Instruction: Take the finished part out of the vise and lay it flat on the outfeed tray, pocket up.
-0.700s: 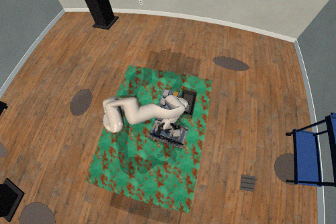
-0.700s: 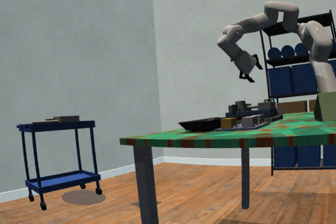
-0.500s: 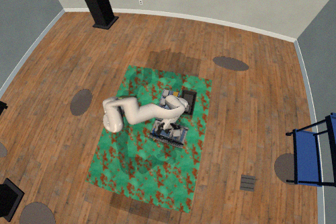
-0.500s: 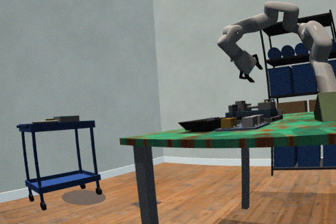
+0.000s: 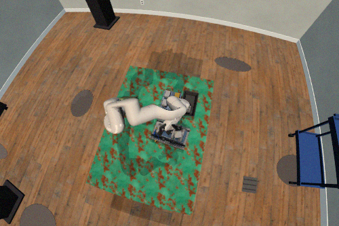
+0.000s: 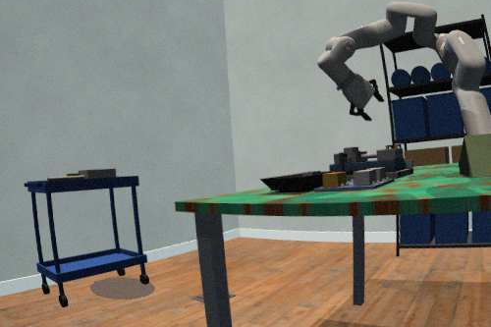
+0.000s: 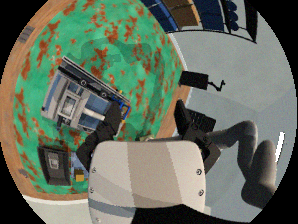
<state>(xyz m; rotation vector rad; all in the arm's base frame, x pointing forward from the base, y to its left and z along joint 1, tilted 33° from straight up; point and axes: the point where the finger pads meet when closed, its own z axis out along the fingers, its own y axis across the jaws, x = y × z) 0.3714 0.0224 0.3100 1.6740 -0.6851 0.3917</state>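
Right now my hand is 21 cm above the vise, 7 cm to the right of it and 2 cm short of it. Also, from my hand: yellow block 41 cm to the left, 22 cm below, 5 cm behind; then blue-grey plate 36 cm to the left, 25 cm below, 9 cm behind.
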